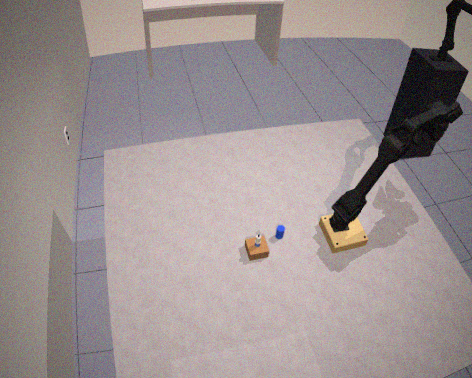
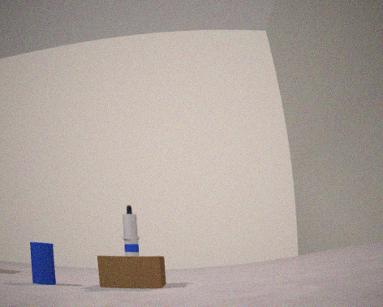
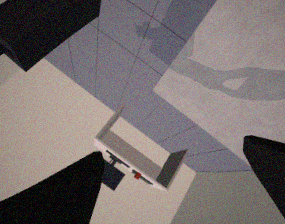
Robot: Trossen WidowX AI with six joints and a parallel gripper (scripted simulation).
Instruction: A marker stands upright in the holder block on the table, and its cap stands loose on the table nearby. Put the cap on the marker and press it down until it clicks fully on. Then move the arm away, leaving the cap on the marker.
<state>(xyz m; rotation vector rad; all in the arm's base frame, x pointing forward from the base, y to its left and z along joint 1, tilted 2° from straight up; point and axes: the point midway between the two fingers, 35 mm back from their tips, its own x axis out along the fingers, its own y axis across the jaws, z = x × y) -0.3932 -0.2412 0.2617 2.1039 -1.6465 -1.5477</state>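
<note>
The blue cap is 620 mm ahead of my gripper tip, 260 mm below it and 240 mm to the left of it. From my gripper tip the other things lie so: brown holder block 720 mm ahead, 290 mm to the left, 270 mm below.
</note>
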